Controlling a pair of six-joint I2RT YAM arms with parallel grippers.
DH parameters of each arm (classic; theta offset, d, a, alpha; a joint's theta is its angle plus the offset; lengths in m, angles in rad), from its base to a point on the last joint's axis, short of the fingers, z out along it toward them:
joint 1: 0 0.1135 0.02 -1.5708
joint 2: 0 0 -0.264 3.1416
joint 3: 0.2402 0 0.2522 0
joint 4: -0.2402 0 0.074 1.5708
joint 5: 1.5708 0 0 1.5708
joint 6: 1.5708 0.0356 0 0
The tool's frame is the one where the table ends.
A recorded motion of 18 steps. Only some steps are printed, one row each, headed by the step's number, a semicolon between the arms.
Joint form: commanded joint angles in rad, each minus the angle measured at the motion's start. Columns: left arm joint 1, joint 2, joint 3, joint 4, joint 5, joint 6; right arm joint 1, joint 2, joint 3, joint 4, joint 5, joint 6.
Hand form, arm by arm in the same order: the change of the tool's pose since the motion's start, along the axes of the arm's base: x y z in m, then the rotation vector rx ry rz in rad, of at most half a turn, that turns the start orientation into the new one. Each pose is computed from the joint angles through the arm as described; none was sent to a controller.
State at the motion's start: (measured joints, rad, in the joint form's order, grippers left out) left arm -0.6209 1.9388 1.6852 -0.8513 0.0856 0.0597; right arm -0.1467 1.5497 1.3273 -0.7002 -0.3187 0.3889
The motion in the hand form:
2: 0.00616 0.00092 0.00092 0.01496 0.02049 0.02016; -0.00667 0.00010 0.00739 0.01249 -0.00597 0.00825
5: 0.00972 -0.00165 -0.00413 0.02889 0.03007 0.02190; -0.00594 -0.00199 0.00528 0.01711 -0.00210 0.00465
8: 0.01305 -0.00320 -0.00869 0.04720 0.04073 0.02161; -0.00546 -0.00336 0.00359 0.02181 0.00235 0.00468
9: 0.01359 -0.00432 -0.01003 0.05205 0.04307 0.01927; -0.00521 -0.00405 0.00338 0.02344 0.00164 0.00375
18: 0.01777 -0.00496 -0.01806 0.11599 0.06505 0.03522; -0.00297 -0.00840 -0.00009 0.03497 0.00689 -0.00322
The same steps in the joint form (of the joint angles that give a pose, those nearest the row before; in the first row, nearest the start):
2: 0.0099 0.0280 0.0473 -0.0439 -0.0048 -0.0091; -0.0046 -0.0250 0.0037 -0.0254 -0.0183 -0.0023
5: 0.0092 0.0526 0.0651 -0.0530 -0.0111 -0.0088; -0.0111 -0.0200 0.0011 -0.0223 -0.0232 -0.0023
8: 0.0101 0.0759 0.0840 -0.0683 -0.0185 -0.0041; -0.0156 -0.0158 -0.0004 -0.0223 -0.0291 -0.0037
9: 0.0085 0.0825 0.0892 -0.0717 -0.0204 -0.0024; -0.0178 -0.0146 -0.0003 -0.0208 -0.0313 -0.0036
18: 0.0094 0.1224 0.1251 -0.1228 -0.0626 -0.0012; -0.0309 -0.0018 -0.0004 -0.0147 -0.0433 -0.0023

